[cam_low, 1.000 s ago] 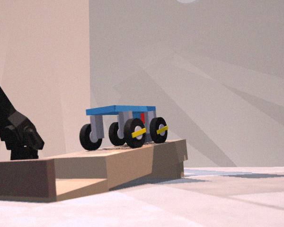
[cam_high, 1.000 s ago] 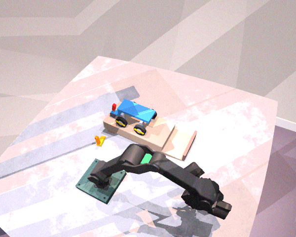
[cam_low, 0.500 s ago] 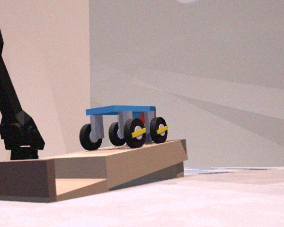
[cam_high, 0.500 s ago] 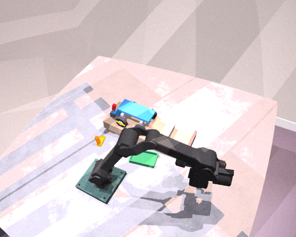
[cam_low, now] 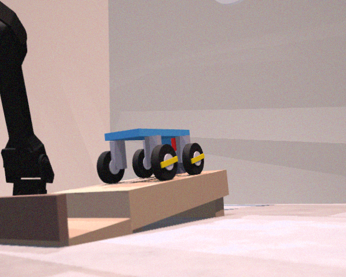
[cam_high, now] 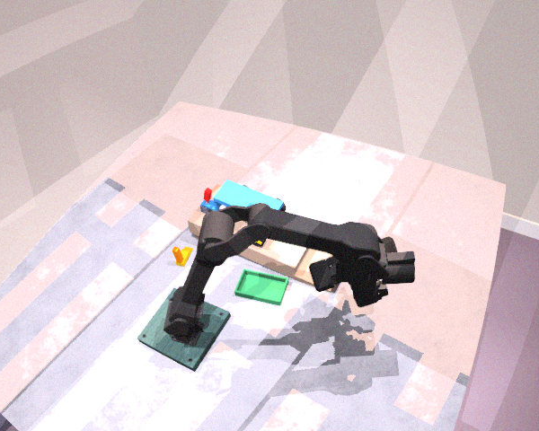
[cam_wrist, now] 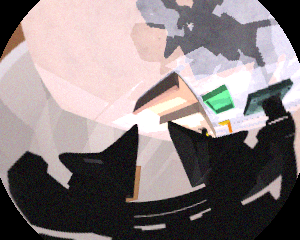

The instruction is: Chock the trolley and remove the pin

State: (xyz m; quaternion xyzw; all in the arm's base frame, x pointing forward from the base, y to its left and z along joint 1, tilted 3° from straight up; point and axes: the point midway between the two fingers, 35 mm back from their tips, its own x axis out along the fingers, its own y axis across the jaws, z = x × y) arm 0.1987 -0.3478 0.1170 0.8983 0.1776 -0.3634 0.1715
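My gripper tip is now 10 cm short of the red-headed stop pin, 39 cm to the right of it and 1 cm below it. Round my gripper tip: yellow chock: 1 cm behind, 45 cm to the left, 10 cm below; then raised lip: 5 cm ahead, 2 cm to the left, 9 cm below; then blue-topped trolley: 10 cm ahead, 28 cm to the left, 1 cm below.
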